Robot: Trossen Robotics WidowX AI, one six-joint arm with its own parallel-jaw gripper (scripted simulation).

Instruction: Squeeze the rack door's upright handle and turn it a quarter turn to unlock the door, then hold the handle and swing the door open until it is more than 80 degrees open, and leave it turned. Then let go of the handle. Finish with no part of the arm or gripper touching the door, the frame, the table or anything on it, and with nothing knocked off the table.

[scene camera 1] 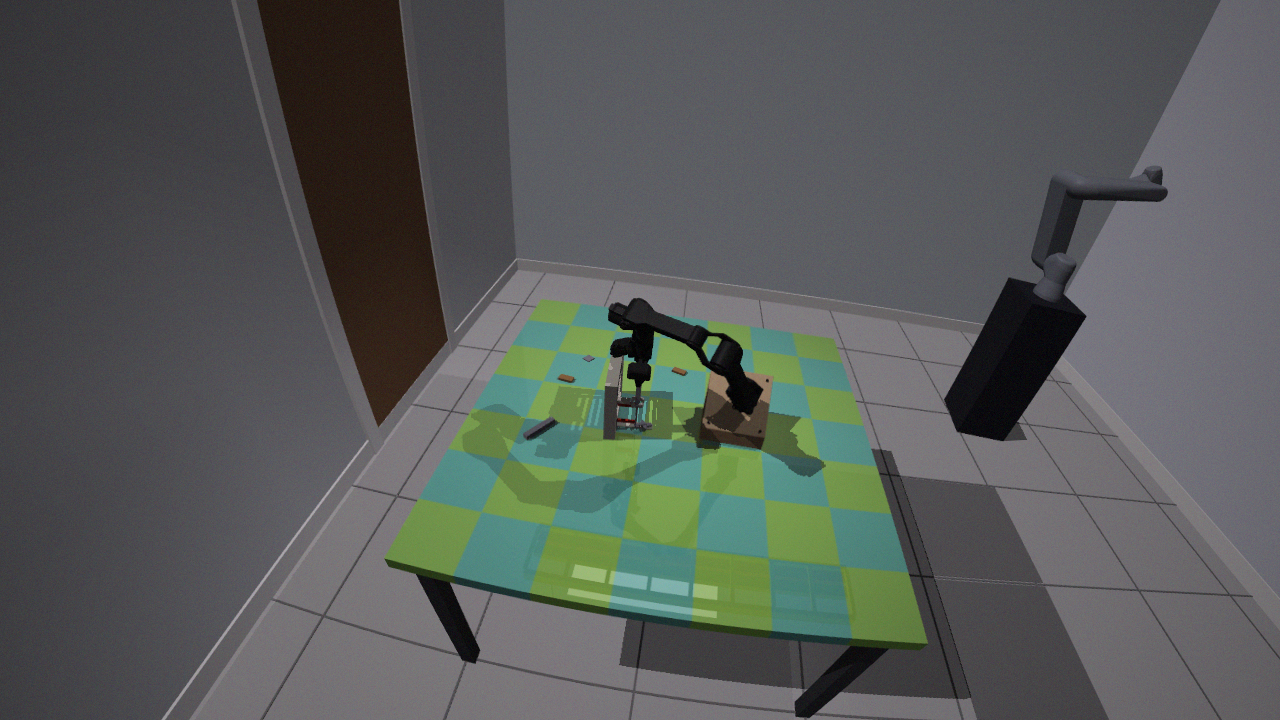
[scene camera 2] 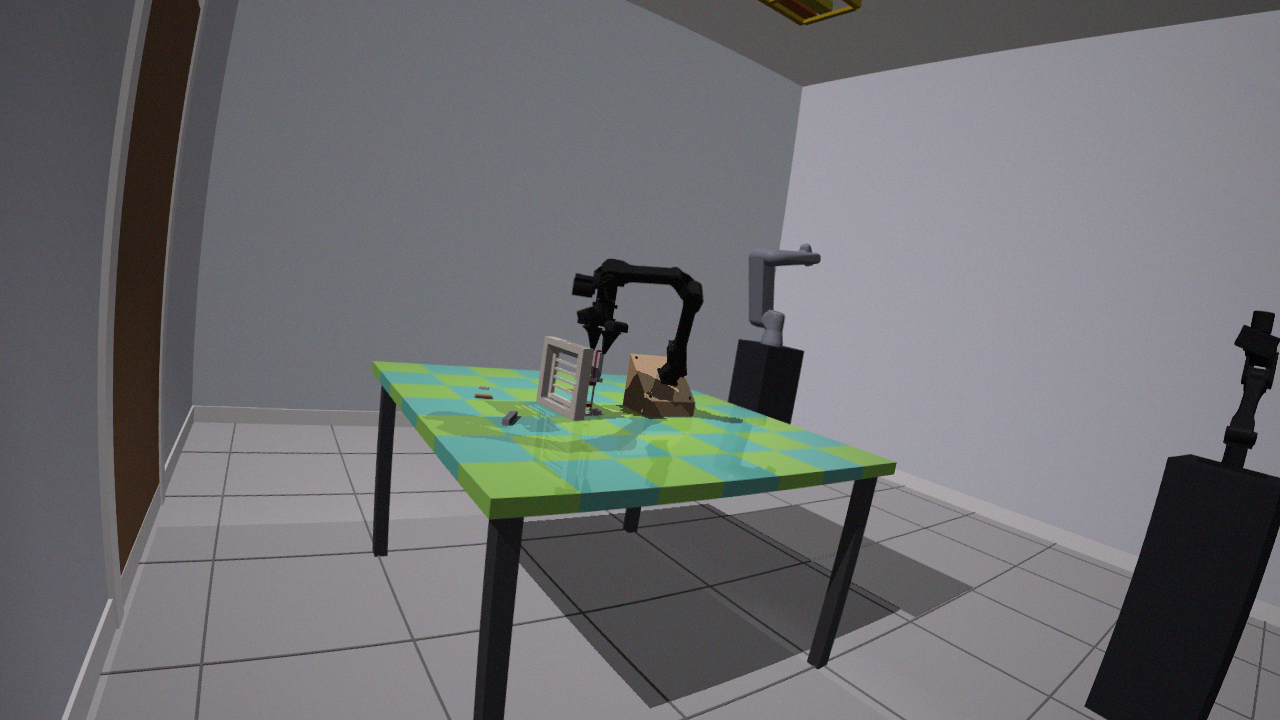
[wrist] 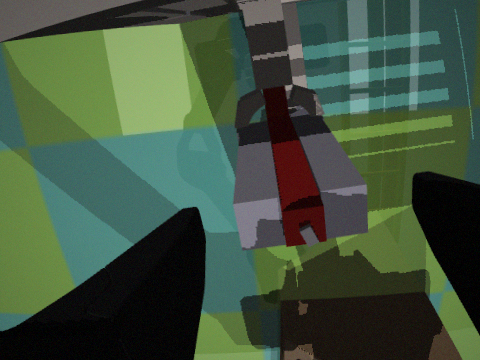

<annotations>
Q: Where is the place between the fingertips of my gripper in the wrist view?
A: At 307, 206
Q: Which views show my gripper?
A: Scene camera 1, scene camera 2 and the wrist view: all of them.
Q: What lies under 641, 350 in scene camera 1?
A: My gripper.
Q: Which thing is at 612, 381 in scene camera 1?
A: A beige rack.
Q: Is my gripper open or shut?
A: Open.
</annotations>
